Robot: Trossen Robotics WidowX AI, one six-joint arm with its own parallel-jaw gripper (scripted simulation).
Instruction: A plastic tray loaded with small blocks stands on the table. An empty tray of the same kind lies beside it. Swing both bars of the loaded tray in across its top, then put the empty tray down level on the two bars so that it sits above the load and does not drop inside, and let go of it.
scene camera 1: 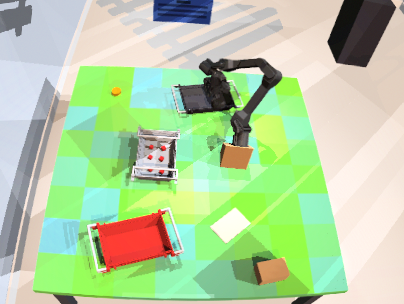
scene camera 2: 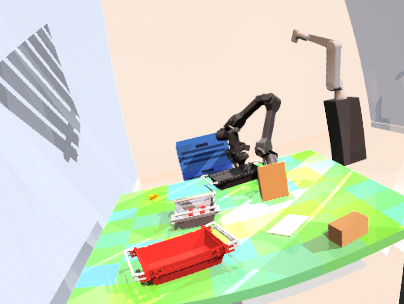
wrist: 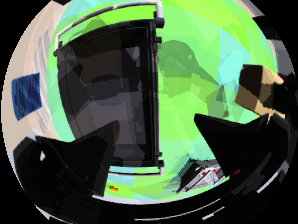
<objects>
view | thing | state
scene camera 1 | black tray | -
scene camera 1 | box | -
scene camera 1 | white sheet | -
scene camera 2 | black tray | -
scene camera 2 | box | -
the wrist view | my gripper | -
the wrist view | black tray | -
</objects>
